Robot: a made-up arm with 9 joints. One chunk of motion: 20 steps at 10 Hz.
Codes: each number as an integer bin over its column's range. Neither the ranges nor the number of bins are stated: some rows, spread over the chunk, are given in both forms.
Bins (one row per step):
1: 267 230 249 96 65 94
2: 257 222 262 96 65 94
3: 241 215 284 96 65 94
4: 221 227 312 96 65 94
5: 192 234 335 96 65 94
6: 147 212 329 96 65 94
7: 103 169 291 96 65 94
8: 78 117 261 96 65 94
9: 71 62 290 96 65 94
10: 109 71 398 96 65 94
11: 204 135 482 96 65 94
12: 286 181 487 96 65 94
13: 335 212 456 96 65 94
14: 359 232 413 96 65 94
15: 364 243 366 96 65 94
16: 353 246 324 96 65 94
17: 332 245 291 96 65 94
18: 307 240 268 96 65 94
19: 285 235 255 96 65 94
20: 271 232 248 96 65 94
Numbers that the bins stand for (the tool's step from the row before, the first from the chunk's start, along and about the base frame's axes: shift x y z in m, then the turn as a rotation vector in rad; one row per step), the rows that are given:
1: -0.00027 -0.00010 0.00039 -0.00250 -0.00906 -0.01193
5: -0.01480 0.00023 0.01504 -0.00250 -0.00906 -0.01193
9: -0.03824 -0.01390 0.00737 -0.00250 -0.00906 -0.01193
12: 0.00341 -0.00412 0.04091 -0.00250 -0.00906 -0.01193
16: 0.01639 0.00122 0.01316 -0.00250 -0.00906 -0.01193
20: 0.00050 0.00007 0.00022 -0.00250 -0.00906 -0.01193
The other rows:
2: -0.00221 -0.00075 0.00261 -0.00250 -0.00906 -0.01193
3: -0.00531 -0.00133 0.00635 -0.00250 -0.00906 -0.01193
4: -0.00918 -0.00034 0.01112 -0.00250 -0.00906 -0.01193
6: -0.02352 -0.00158 0.01401 -0.00250 -0.00906 -0.01193
7: -0.03205 -0.00511 0.00754 -0.00250 -0.00906 -0.01193
8: -0.03689 -0.00938 0.00244 -0.00250 -0.00906 -0.01193
10: -0.03088 -0.01316 0.02576 -0.00250 -0.00906 -0.01193
11: -0.01248 -0.00790 0.04006 -0.00250 -0.00906 -0.01193
13: 0.01290 -0.00158 0.03564 -0.00250 -0.00906 -0.01193
14: 0.01755 0.00007 0.02832 -0.00250 -0.00906 -0.01193
15: 0.01852 0.00097 0.02031 -0.00250 -0.00906 -0.01193
17: 0.01232 0.00114 0.00754 -0.00250 -0.00906 -0.01193
18: 0.00748 0.00073 0.00363 -0.00250 -0.00906 -0.01193
19: 0.00322 0.00032 0.00141 -0.00250 -0.00906 -0.01193

